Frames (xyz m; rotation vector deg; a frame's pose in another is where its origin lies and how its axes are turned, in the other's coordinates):
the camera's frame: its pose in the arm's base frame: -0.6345 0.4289 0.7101 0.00 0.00 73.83
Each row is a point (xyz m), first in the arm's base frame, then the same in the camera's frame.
Working: the arm's base frame: its pose in the camera's frame: -0.2352 -0.7288 -0.7101 0.00 0.00 -73.83

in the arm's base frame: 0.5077 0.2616 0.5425
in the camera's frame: 0.1574 -1.1436 -0.1676
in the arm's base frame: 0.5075 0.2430 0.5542
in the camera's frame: 0.1395 -1.1486 -0.1559
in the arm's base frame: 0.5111 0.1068 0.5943
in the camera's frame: 0.0097 -1.1900 -0.1158
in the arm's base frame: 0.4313 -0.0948 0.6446
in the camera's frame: -0.2062 -1.1695 -0.0655
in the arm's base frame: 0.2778 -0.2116 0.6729
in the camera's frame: -0.3611 -1.0546 -0.0372
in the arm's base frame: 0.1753 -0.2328 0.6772
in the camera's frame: -0.4100 -0.9620 -0.0329
